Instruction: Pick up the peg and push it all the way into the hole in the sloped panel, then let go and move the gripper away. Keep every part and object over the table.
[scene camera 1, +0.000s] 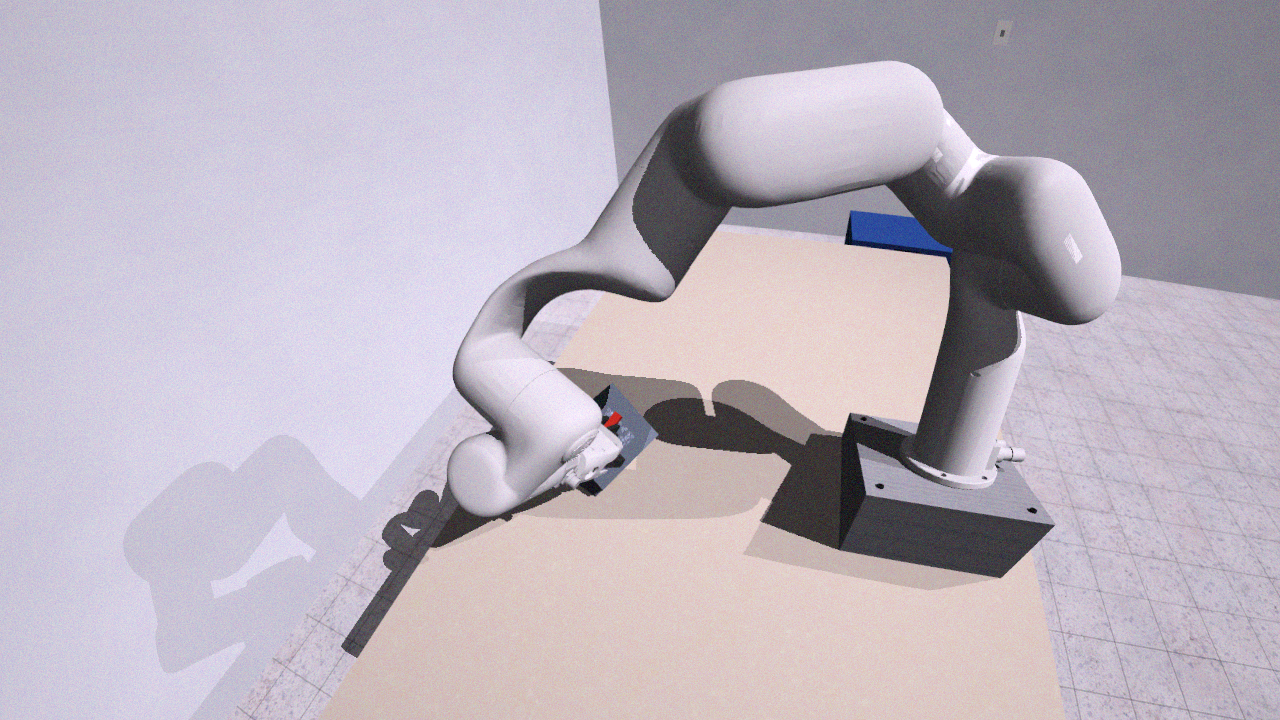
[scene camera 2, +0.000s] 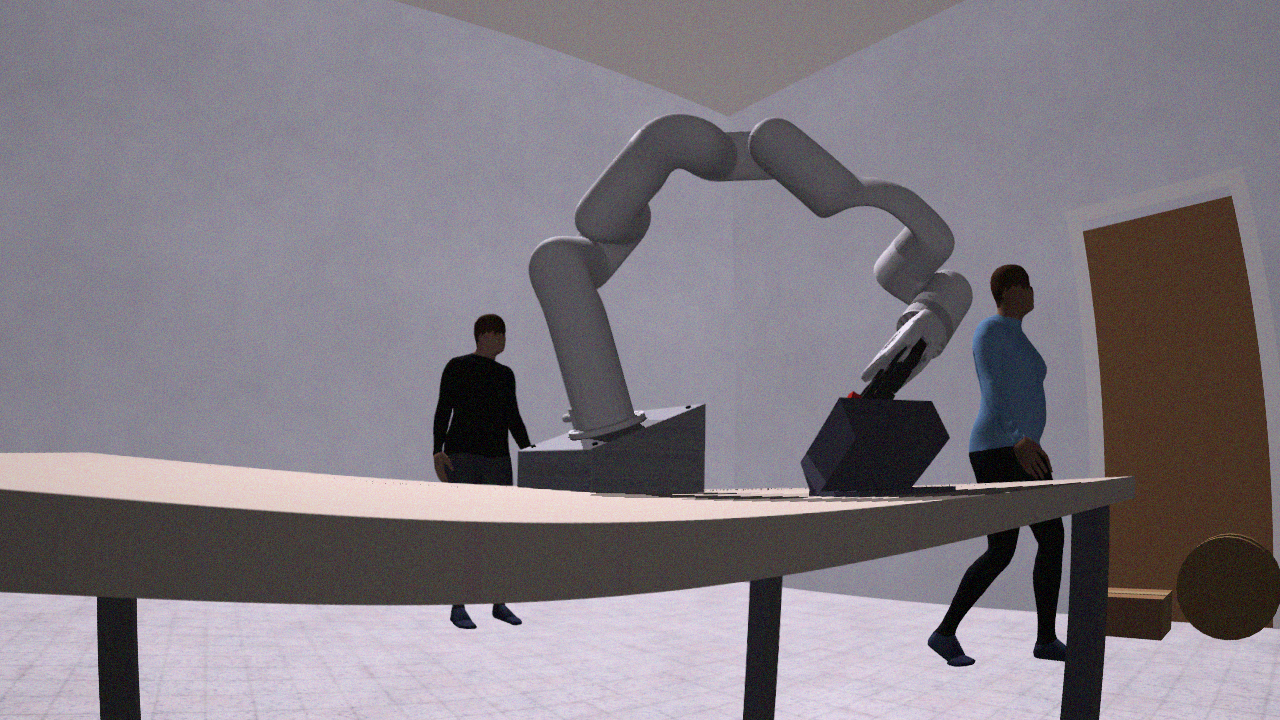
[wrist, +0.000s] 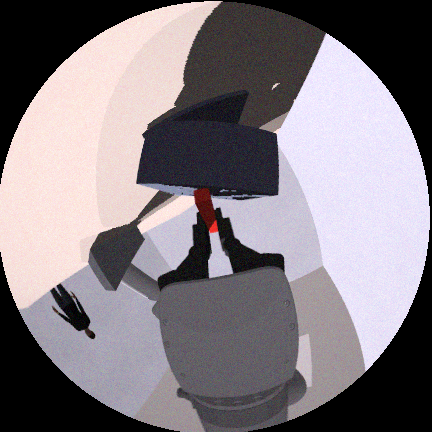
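Seen in the pictures: gripper, between the fingertips: (scene camera 1: 608, 428) (wrist: 210, 217); arm's base, origin of its link: (scene camera 1: 946, 462) (scene camera 2: 607, 427) (wrist: 120, 268).
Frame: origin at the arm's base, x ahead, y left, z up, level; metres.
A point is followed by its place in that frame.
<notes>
The red peg (scene camera 1: 613, 420) @(x 0.459, y -0.032, z 0.010 m) (scene camera 2: 853, 394) @(x 0.459, y -0.044, z 0.014 m) (wrist: 204, 202) @(x 0.497, y 0.012, z -0.020 m) is between the fingers of my gripper (wrist: 210, 217) @(x 0.468, y -0.028, z -0.004 m), which is shut on it. In the wrist view the peg slants across the fingertips, and its far end is at the near edge of the dark block with the sloped panel (scene camera 1: 637, 436) @(x 0.433, y -0.055, z -0.050 m) (scene camera 2: 881, 443) @(x 0.520, y -0.098, z -0.047 m) (wrist: 210, 157) @(x 0.519, y 0.010, z -0.046 m). The block stands on the table, tilted, below my gripper in scene camera 2. The sloped face is seen nearly edge-on in the wrist view, and the hole cannot be made out. Whether the peg's tip is in the hole cannot be told.
The table (scene camera 1: 716, 617) @(x 0.296, y 0.188, z -0.101 m) (scene camera 2: 358, 555) @(x 0.579, y -0.659, z -0.116 m) carries the arm's grey base block (scene camera 1: 948, 528) @(x 0.023, y 0.098, z -0.003 m) (scene camera 2: 617, 461) @(x 0.110, y -0.082, z -0.057 m). A blue box (scene camera 1: 895, 231) is at the table's far end. A wall is beside the arm. A person in black (scene camera 2: 478, 402) and a person in blue (scene camera 2: 1009, 385) stand beyond the table.
</notes>
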